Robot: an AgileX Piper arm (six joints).
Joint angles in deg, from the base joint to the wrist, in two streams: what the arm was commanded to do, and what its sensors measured. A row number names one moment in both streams.
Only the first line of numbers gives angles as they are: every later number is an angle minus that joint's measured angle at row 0.
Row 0, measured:
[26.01 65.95 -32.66 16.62 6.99 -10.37]
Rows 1 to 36, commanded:
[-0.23 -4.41 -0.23 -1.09 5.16 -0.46]
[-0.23 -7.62 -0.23 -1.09 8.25 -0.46]
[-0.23 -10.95 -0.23 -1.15 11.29 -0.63]
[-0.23 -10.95 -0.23 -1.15 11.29 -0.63]
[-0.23 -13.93 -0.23 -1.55 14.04 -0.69]
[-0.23 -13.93 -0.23 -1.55 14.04 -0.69]
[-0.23 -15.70 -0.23 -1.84 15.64 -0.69]
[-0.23 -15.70 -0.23 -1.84 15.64 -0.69]
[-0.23 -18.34 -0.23 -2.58 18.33 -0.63]
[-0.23 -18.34 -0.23 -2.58 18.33 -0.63]
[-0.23 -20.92 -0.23 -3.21 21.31 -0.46]
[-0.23 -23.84 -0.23 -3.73 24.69 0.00]
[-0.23 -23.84 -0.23 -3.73 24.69 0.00]
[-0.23 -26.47 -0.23 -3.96 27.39 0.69]
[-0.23 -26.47 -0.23 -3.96 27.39 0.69]
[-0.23 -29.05 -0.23 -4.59 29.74 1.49]
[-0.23 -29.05 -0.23 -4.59 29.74 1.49]
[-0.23 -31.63 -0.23 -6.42 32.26 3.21]
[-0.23 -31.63 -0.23 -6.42 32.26 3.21]
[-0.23 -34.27 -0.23 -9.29 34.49 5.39]
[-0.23 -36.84 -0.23 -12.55 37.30 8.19]
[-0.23 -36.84 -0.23 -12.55 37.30 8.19]
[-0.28 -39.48 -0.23 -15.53 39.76 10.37]
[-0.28 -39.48 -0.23 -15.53 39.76 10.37]
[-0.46 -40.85 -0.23 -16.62 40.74 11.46]
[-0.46 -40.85 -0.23 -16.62 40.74 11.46]
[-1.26 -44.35 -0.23 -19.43 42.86 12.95]
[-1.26 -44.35 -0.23 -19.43 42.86 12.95]
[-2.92 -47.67 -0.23 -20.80 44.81 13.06]
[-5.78 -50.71 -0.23 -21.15 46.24 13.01]
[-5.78 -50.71 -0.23 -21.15 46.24 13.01]
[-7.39 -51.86 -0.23 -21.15 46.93 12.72]
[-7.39 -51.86 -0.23 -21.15 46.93 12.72]
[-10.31 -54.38 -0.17 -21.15 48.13 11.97]
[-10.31 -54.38 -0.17 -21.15 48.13 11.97]
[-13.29 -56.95 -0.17 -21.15 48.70 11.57]
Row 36, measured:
[-9.85 -53.92 0.00 -20.80 47.56 12.03]
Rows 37 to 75, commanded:
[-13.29 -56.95 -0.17 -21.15 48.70 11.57]
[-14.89 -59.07 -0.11 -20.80 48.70 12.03]
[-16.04 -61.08 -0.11 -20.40 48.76 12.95]
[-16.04 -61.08 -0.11 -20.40 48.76 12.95]
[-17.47 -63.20 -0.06 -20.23 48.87 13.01]
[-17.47 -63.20 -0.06 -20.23 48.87 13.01]
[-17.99 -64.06 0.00 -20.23 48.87 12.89]
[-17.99 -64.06 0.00 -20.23 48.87 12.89]
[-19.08 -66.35 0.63 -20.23 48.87 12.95]
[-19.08 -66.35 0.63 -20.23 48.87 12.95]
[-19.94 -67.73 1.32 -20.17 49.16 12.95]
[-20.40 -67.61 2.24 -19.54 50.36 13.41]
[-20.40 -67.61 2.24 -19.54 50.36 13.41]
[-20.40 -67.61 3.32 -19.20 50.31 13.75]
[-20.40 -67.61 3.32 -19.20 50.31 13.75]
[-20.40 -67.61 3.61 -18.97 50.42 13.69]
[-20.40 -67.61 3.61 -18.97 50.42 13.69]
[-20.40 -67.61 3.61 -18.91 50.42 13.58]
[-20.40 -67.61 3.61 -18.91 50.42 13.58]
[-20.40 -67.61 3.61 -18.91 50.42 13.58]
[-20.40 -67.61 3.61 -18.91 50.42 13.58]
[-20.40 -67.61 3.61 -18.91 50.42 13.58]
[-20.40 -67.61 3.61 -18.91 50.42 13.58]
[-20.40 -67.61 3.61 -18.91 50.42 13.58]
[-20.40 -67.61 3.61 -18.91 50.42 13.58]
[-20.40 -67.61 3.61 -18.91 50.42 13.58]
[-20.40 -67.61 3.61 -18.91 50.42 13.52]
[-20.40 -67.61 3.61 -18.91 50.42 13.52]
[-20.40 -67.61 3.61 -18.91 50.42 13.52]
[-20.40 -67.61 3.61 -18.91 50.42 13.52]
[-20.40 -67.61 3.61 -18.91 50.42 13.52]
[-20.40 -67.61 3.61 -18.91 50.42 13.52]
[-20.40 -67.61 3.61 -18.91 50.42 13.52]
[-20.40 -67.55 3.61 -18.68 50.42 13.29]
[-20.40 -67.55 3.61 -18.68 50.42 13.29]
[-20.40 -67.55 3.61 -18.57 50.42 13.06]
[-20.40 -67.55 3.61 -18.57 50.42 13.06]
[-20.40 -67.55 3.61 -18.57 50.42 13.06]
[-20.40 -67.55 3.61 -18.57 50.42 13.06]
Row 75, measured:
[-19.99 -66.24 3.50 -18.80 50.48 13.23]
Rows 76 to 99, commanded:
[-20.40 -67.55 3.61 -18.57 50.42 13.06]
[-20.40 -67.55 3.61 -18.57 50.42 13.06]
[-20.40 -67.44 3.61 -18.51 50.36 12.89]
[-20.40 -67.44 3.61 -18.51 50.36 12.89]
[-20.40 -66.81 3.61 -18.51 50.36 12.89]
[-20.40 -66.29 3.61 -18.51 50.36 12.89]
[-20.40 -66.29 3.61 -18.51 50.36 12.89]
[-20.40 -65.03 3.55 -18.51 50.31 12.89]
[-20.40 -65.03 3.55 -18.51 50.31 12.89]
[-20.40 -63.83 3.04 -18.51 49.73 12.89]
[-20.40 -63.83 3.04 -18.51 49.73 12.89]
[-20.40 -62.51 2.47 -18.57 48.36 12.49]
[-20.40 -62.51 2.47 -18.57 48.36 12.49]
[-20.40 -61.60 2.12 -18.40 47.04 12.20]
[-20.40 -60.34 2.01 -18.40 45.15 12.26]
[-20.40 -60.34 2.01 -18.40 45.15 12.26]
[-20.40 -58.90 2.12 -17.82 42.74 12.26]
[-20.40 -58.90 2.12 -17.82 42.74 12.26]
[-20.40 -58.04 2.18 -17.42 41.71 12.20]
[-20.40 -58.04 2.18 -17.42 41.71 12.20]
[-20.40 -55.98 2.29 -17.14 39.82 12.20]
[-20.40 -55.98 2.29 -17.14 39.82 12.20]
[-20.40 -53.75 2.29 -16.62 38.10 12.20]
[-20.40 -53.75 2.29 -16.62 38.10 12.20]
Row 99, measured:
[-19.99 -56.21 2.58 -17.48 41.42 12.95]
